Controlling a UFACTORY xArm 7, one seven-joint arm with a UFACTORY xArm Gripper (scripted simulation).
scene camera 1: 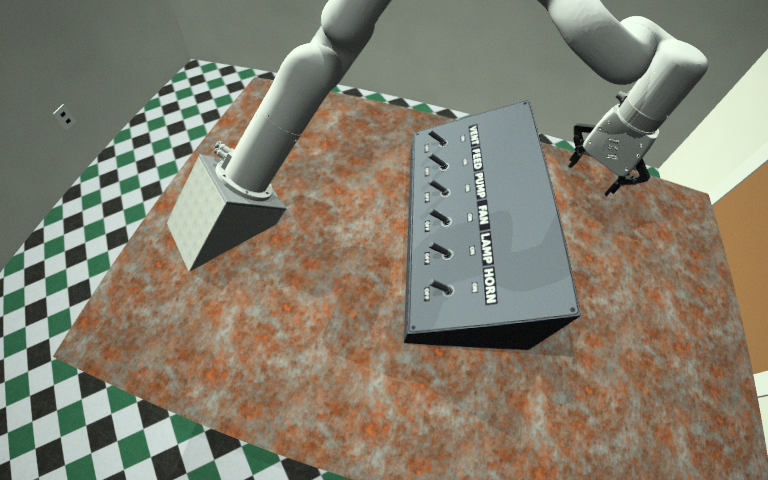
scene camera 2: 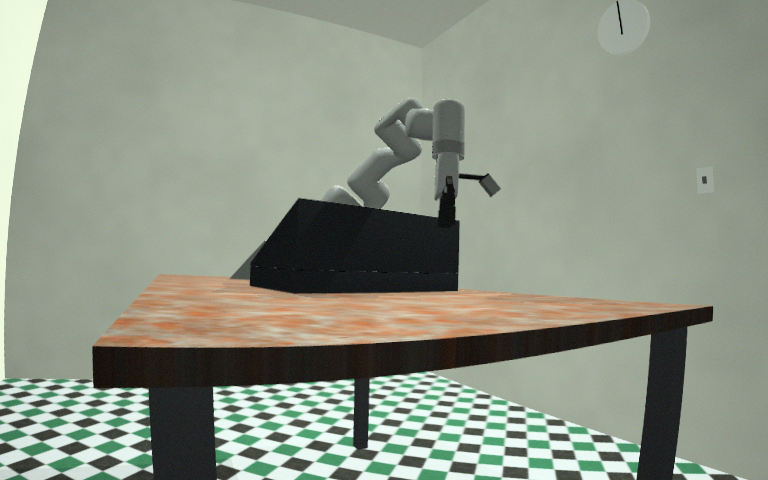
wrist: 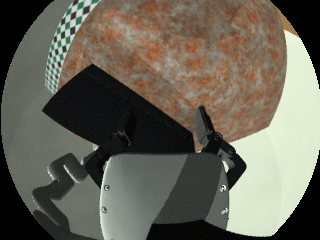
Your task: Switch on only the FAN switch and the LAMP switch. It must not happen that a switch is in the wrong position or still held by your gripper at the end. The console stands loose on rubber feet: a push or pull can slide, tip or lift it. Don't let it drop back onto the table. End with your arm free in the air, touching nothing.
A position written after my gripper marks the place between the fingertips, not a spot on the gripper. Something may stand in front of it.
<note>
I see my gripper (scene camera 1: 589, 178) and a grey sloped console (scene camera 1: 506, 275).
The grey sloped console is seen too in scene camera 2 (scene camera 2: 319, 247) and in the wrist view (wrist: 91, 104). My gripper is seen too in scene camera 2 (scene camera 2: 446, 226) and in the wrist view (wrist: 165, 113).
</note>
